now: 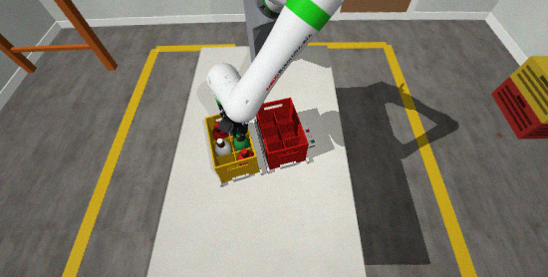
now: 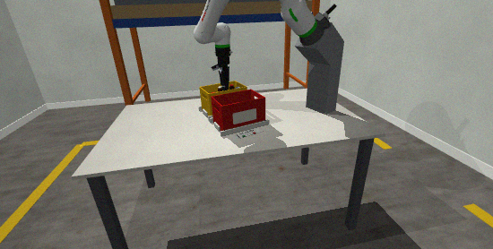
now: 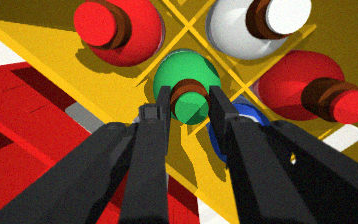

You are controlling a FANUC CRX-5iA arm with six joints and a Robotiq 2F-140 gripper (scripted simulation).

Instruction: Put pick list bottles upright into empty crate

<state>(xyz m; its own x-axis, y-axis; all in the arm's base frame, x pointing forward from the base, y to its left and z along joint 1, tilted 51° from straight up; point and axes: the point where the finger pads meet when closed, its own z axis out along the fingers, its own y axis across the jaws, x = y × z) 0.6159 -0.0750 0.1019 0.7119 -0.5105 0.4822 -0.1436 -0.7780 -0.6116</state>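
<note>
My hand is 80 mm above the green-label bottle. The rest, counted from my hand: white-capped bottle (50 mm ahead, 70 mm to the right, 80 mm below); blue-labelled bottle (70 mm behind, 50 mm to the right, 80 mm below); yellow crate (20 mm ahead, 40 mm to the right, 90 mm below).
</note>
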